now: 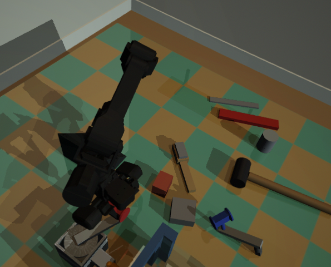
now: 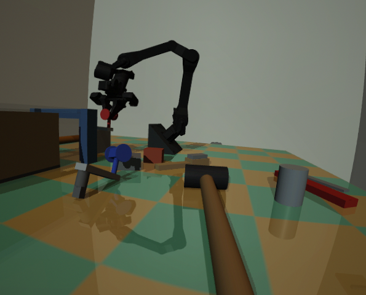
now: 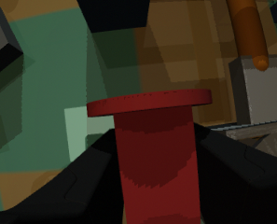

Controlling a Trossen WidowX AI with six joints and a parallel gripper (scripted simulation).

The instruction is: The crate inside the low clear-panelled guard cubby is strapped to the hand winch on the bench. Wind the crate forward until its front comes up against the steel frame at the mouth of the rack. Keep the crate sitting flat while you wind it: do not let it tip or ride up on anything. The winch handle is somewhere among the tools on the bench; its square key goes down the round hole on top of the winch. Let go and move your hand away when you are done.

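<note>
Now: gripper tip 30 mm past the red-knobbed winch handle, 40 mm to the left of it and 30 mm above it. Round my gripper tip: red cylindrical grip (10 mm behind); then grey block (110 mm ahead, 160 mm to the left, 120 mm below); then boxy winch (70 mm behind, 100 mm to the right, 100 mm below).
</note>
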